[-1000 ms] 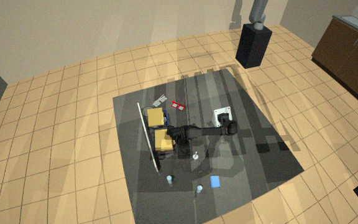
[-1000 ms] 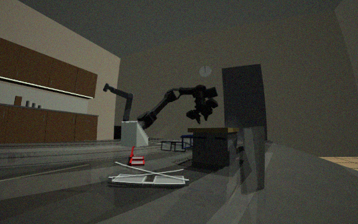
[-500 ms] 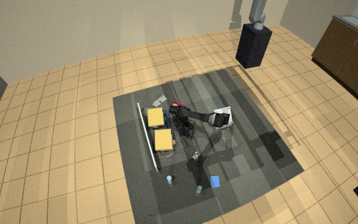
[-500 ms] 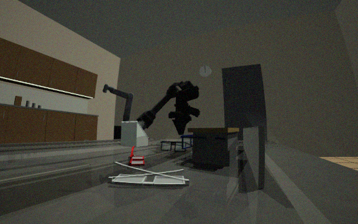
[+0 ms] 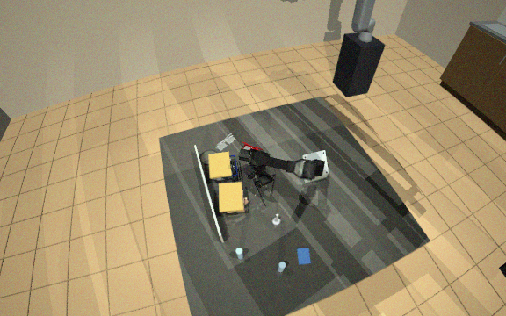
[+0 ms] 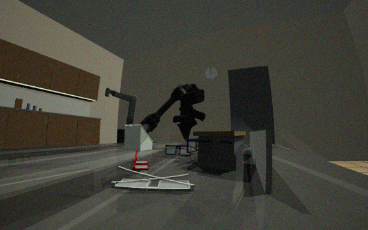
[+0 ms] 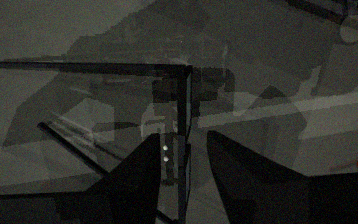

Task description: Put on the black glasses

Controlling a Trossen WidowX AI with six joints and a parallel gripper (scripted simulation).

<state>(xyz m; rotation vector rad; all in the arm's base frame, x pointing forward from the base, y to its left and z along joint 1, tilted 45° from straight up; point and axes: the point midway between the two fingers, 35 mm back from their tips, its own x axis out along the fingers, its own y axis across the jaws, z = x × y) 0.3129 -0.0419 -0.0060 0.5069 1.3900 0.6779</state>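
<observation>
The peg lies 25 cm to the left of my gripper tip, 5 cm below it and 1 cm behind it. Round my gripper tip: blue card: 47 cm to the left, 8 cm behind, 7 cm below; then thin white panel: 30 cm ahead, 3 cm to the right, 2 cm below.
</observation>
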